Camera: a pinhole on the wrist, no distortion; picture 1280 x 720 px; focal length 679.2 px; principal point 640.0 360.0 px. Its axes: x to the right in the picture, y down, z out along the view. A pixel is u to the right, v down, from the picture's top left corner.
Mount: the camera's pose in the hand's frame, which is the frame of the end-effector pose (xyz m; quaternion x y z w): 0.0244 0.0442 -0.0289 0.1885 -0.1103 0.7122 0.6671
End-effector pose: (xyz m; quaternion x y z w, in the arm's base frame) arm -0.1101 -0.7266 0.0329 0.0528 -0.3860 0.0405 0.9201
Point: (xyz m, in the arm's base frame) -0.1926 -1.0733 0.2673
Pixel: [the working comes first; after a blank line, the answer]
In the camera's frame: -0.2100 -0.0143 0.4240

303.6 337.2
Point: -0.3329 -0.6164 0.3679
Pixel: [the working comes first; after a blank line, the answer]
In the camera's frame: 0.2685 -0.0339 0.3282

1195.7 289.8
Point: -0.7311 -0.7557 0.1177
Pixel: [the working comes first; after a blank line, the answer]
In the camera's frame: 0.2396 0.4451 0.4295

outside the picture
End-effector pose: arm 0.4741 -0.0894 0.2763 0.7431 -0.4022 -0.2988 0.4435
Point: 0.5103 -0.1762 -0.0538
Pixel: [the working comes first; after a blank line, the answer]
In the camera's frame: -0.2286 -0.0517 0.3067

133.8 245.6
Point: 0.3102 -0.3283 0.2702
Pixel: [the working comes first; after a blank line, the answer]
In the camera's frame: 0.1712 -0.0812 0.2204

1167.7 109.6
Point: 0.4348 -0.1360 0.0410
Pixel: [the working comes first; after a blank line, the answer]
In the camera's frame: -0.1342 0.0200 0.2592

288.4 412.5
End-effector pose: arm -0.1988 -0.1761 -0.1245 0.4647 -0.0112 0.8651 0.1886
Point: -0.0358 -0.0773 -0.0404
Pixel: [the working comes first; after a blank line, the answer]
In the camera's frame: -0.0832 0.0391 0.2417

406.3 469.9
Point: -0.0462 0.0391 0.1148
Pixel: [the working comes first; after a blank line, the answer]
In the camera's frame: -0.1390 -0.1146 0.3466

367.7 135.4
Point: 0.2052 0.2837 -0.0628
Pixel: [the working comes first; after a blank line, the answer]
In the camera's frame: -0.4182 0.1090 0.5097

82.8 505.3
